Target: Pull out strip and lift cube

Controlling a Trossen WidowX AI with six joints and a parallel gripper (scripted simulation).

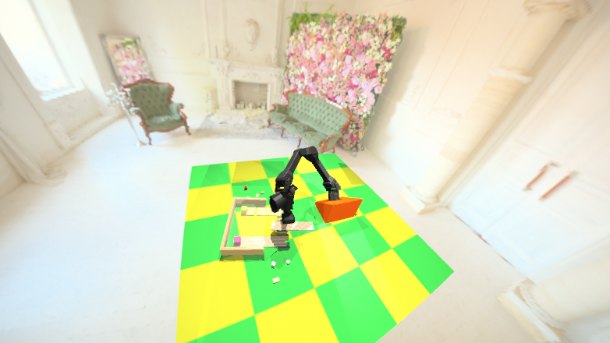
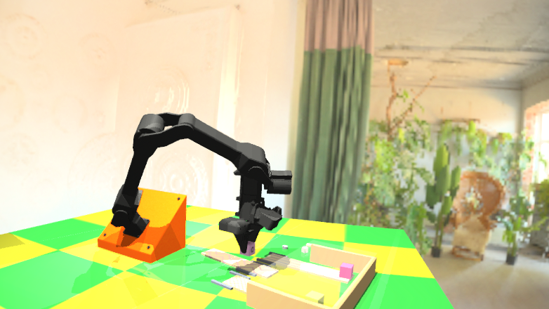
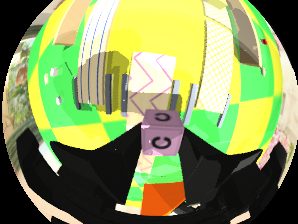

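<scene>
Now: gripper tip 5 cm above the strip, 4 cm past it and 3 cm to the right of it. From my gripper tip the other things lie so: red bit 32 cm to the right, 19 cm ahead, 4 cm below; labelled cube 1 cm above.
</scene>
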